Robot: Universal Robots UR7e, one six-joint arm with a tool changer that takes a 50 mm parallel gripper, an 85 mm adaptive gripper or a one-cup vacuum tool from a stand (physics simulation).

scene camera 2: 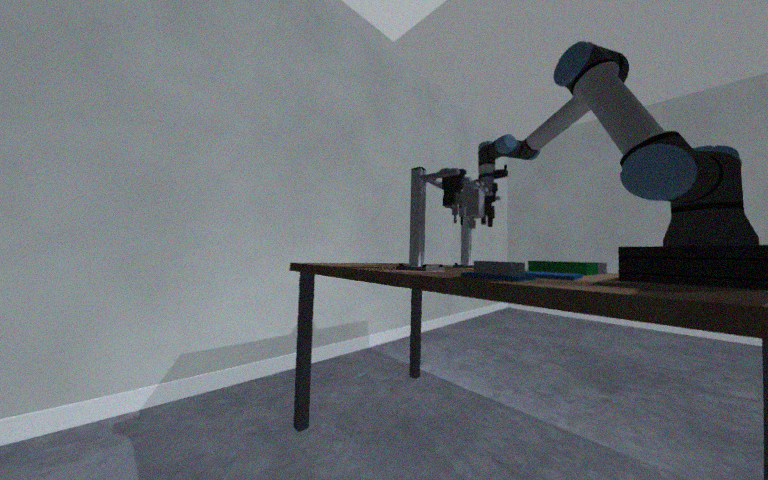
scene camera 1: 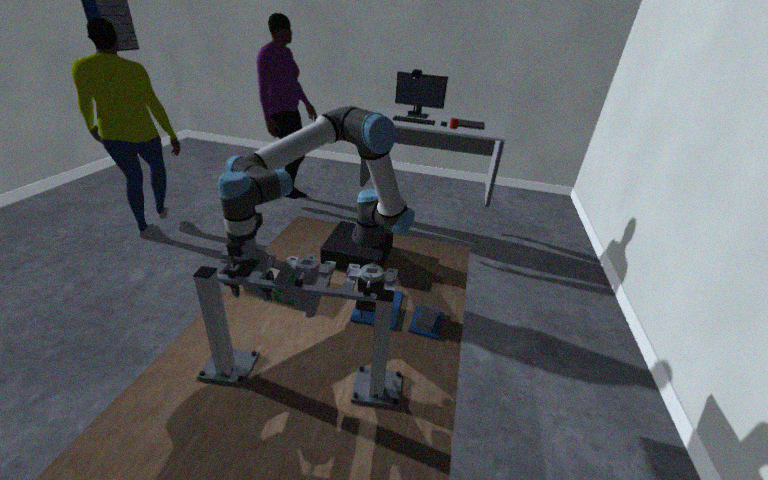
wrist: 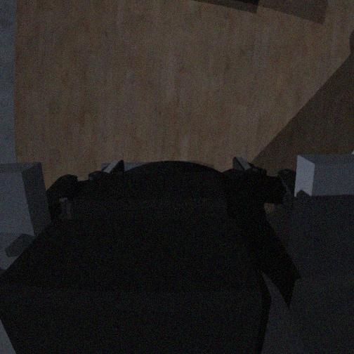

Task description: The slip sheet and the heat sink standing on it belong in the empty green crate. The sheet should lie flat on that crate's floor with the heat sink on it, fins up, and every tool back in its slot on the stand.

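Places are measured from the arm's base along level axes (x ahead, y left, z up), in centimetres.
Pixels of known places: arm's base, origin of the base link: [scene camera 2: 707, 247] [scene camera 1: 368, 237].
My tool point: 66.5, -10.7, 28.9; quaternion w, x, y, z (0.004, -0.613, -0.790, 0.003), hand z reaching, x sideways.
Note:
Ahead of a thing's pixels: the offset from my tool point to its top centre, as dx, dy, dz. "*": to the spot under its first point.
The heat sink {-34.3, +48.1, -33.7} [scene camera 1: 428, 318] [scene camera 2: 498, 267] is a grey block standing on a small blue sheet {-34.1, +48.2, -36.7} [scene camera 1: 416, 328] [scene camera 2: 472, 275] on the table. Its fins are too blurred to tell. The green crate {-30.2, -8.7, -33.4} [scene camera 1: 278, 295] [scene camera 2: 560, 267] stands farther along, partly hidden behind the stand in scene camera 1; its inside does not show. My gripper [scene camera 1: 252, 292] [scene camera 2: 489, 223] [wrist: 172, 195] is the black two-finger tool on the arm. It points down, open and empty, at the left end slot of the tool stand [scene camera 1: 215, 322] [scene camera 2: 417, 217]. Slot prongs show on both sides of it in the wrist view. Whether it is seated cannot be told.
A silver-bodied tool {-4.2, +16.4, -1.3} [scene camera 1: 307, 266] [scene camera 2: 471, 203] and a black-bodied tool {* -4.1, +36.6, -2.4} [scene camera 1: 370, 283] [scene camera 2: 452, 189] hang in the stand beside my gripper. A larger flat blue piece [scene camera 1: 362, 315] lies near the heat sink. A grey crate {* -39.1, -16.1, -35.6} [scene camera 2: 602, 268] stands by the green one. Two people stand behind.

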